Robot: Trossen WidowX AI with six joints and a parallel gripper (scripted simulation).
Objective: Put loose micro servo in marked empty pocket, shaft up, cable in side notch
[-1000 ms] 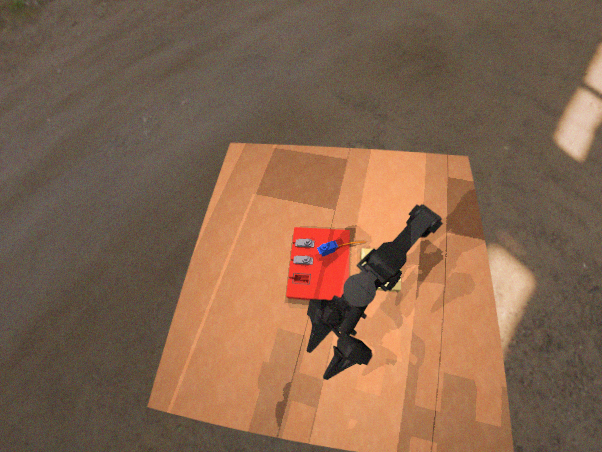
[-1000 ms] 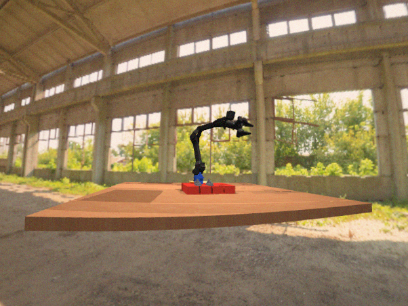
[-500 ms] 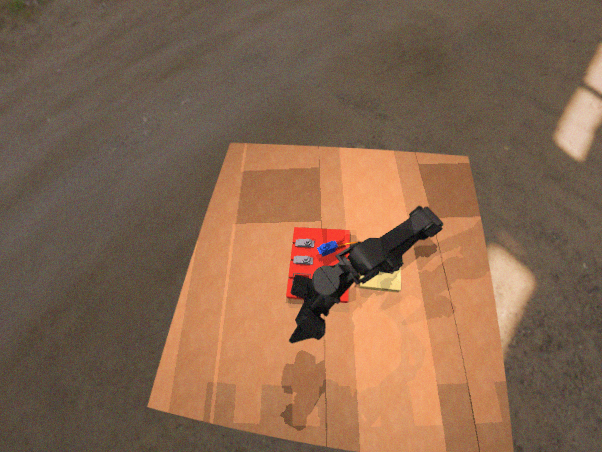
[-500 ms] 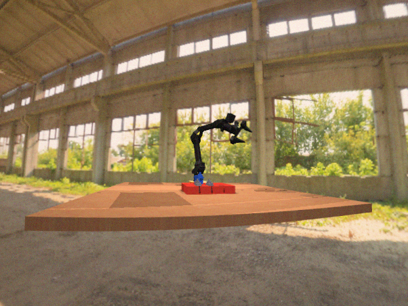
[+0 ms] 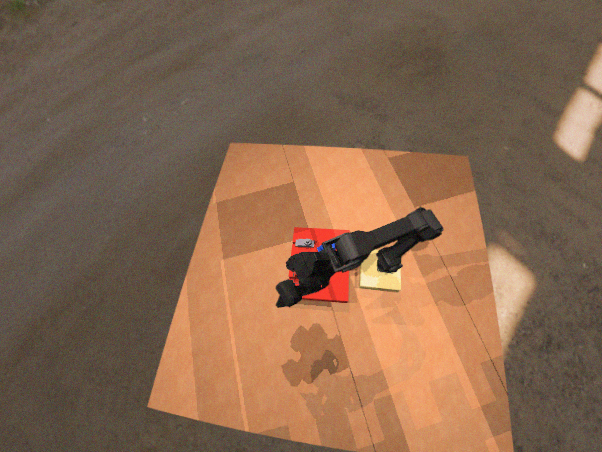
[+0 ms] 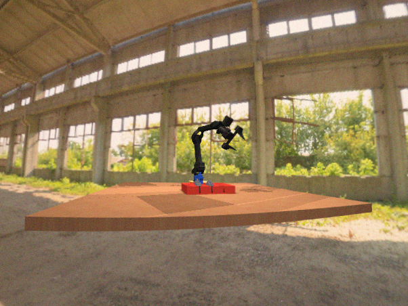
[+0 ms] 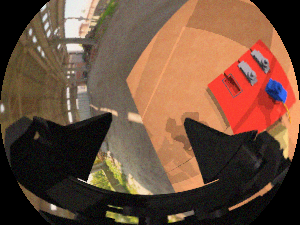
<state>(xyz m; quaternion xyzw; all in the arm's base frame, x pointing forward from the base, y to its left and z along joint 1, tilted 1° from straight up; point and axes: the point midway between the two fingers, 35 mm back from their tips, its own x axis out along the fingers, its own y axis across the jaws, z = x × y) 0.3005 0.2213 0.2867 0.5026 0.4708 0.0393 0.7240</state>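
The red deck lies 9 cm behind my gripper tip, 22 cm to the right of it and 29 cm below it.
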